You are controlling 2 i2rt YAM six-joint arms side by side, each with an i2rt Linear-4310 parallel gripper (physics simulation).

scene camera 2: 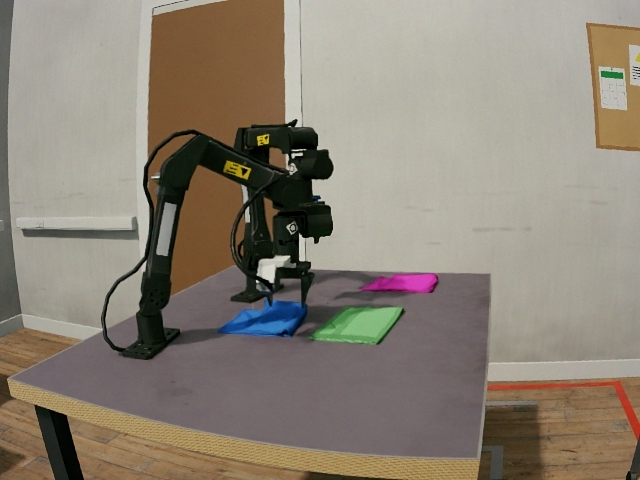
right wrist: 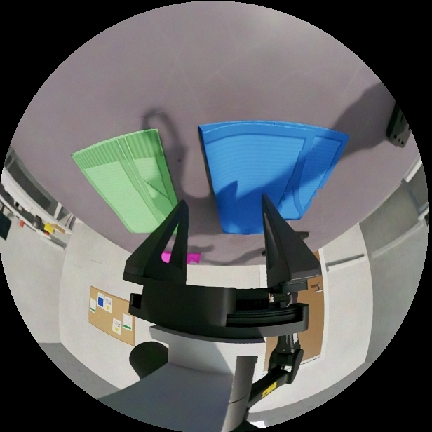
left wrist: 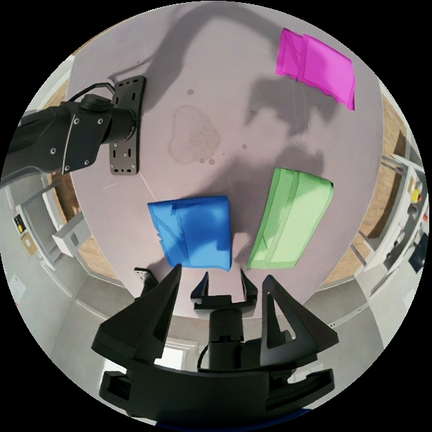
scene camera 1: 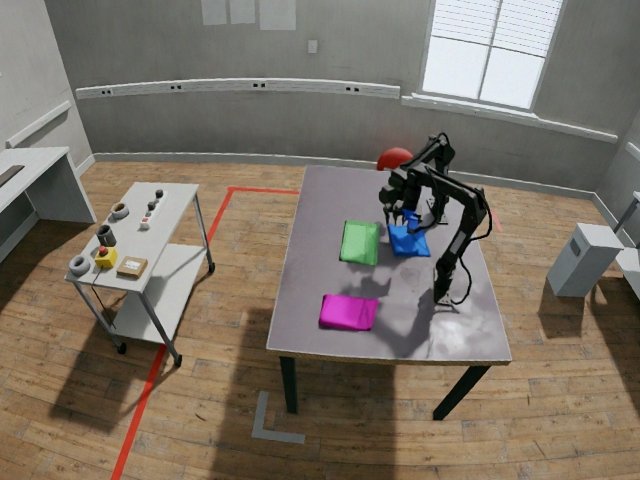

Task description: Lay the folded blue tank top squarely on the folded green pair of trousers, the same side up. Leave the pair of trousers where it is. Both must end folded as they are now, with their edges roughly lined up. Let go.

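The folded blue tank top (scene camera 1: 408, 243) (scene camera 2: 266, 321) (left wrist: 207, 230) (right wrist: 245, 165) lies on the table, with a gap between it and the folded green trousers (scene camera 1: 360, 242) (scene camera 2: 359, 324) (left wrist: 292, 220) (right wrist: 132, 185). In scene camera 2 the trousers lie to its right. My right gripper (scene camera 2: 287, 305) (right wrist: 222, 199) (left wrist: 223, 271) is open and empty, fingers down, low by the blue top. My left gripper (left wrist: 225, 275) is open and empty, pointing down over the table. In scene camera 2 its fingers are hidden behind the right arm. In scene camera 1 both grippers are crowded together and hard to separate.
A folded magenta garment (scene camera 1: 348, 312) (scene camera 2: 405, 282) (left wrist: 320, 67) (right wrist: 187, 258) lies on the table (scene camera 1: 310, 196) (scene camera 2: 310, 397), apart from the other two. The two arms stand close together. A white cart (scene camera 1: 170, 206) with small items stands beyond the table.
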